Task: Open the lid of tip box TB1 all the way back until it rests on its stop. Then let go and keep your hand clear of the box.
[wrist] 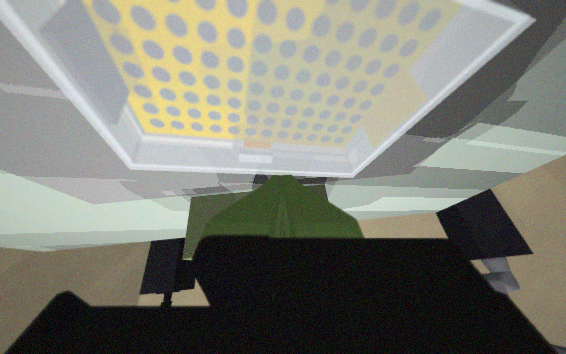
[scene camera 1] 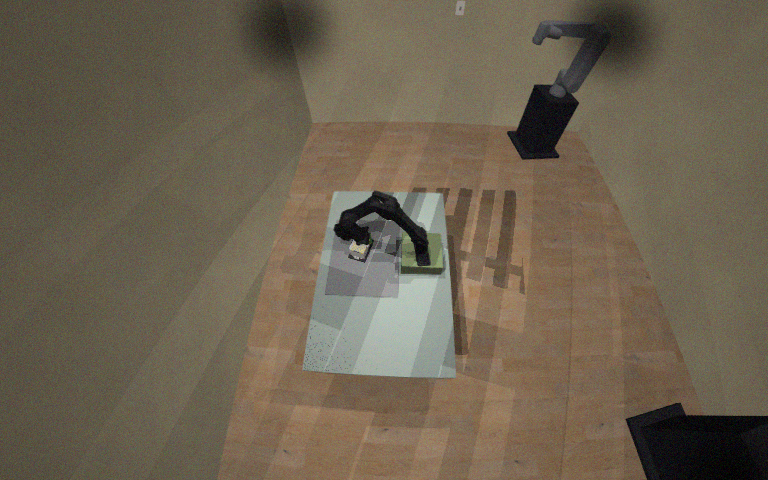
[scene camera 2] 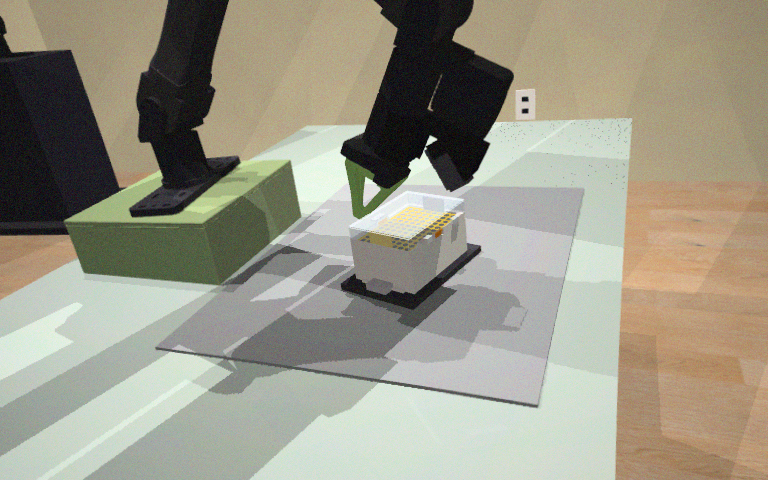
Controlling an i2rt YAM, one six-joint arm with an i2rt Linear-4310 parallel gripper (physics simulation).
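Places are measured from the arm's base along level axes (x back, y left, z down), in millimetres.
Where they show: gripper, fingertip midpoint: (wrist: 282, 177) (scene camera 1: 371, 243) (scene camera 2: 358, 218); arm's base, link origin: (scene camera 1: 421, 249) (scene camera 2: 191, 186).
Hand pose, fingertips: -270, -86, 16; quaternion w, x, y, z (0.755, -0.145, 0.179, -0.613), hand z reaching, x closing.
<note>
Each offset is from my fingertips to the centre of the thing, as dx, dy, dz. "spot": to the spot under its first point. Level surfaces: height alone.
Tip box TB1 @(-64, -7, +30) (scene camera 1: 357, 250) (scene camera 2: 390, 270) is a pale box with a yellow, hole-patterned tip rack inside. It sits on a black base @(spot: -83, -88, +60) (scene camera 2: 417, 298). Its clear lid @(spot: -64, -1, -9) (scene camera 2: 408, 210) (wrist: 240, 170) lies down flat over the top and looks closed. An orange mark @(spot: -102, -25, +9) (scene camera 2: 438, 232) shows on one side, and one orange mark shows through the lid in the wrist view (wrist: 257, 144). My gripper (scene camera 2: 358, 215) (wrist: 282, 177), with green fingers, is shut and empty. Its tips point down beside the lid's rim, on the side toward the green block. Whether they touch the lid cannot be told.
The green block (scene camera 1: 408, 269) (scene camera 2: 141, 251) carries my arm's base. A grey mat @(dz +68) (scene camera 1: 362, 287) (scene camera 2: 498, 362) lies under the box on the pale table @(dz +71) (scene camera 1: 390, 339) (scene camera 2: 577, 430). A grey arm on a black pedestal (scene camera 1: 544, 121) stands far behind. A black object (scene camera 1: 702, 447) is at the lower right.
</note>
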